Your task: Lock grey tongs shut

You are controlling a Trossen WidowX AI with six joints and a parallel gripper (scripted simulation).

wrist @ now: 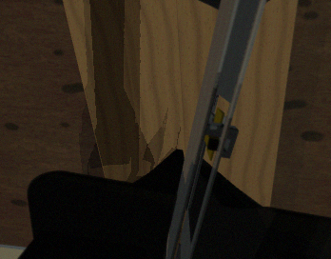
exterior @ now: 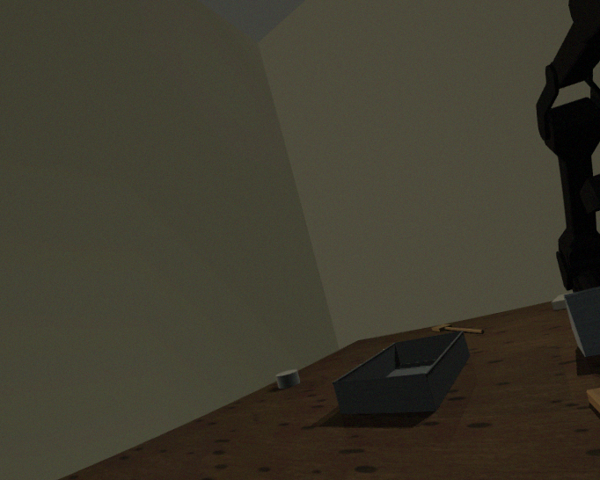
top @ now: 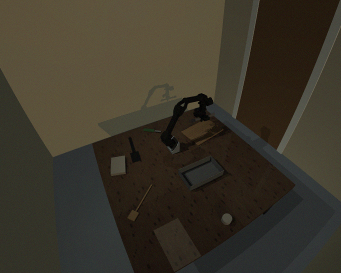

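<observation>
Now: the yellow slider piece 30 mm to the right of my gripper tip and 40 mm above it. The rest, counted from my gripper tip: green-handled tool 260 mm behind, 390 mm to the right, 130 mm below; wooden board 10 mm behind, 40 mm to the left, 130 mm below; grey roasting tin 410 mm ahead, 290 mm to the right, 110 mm below.
</observation>
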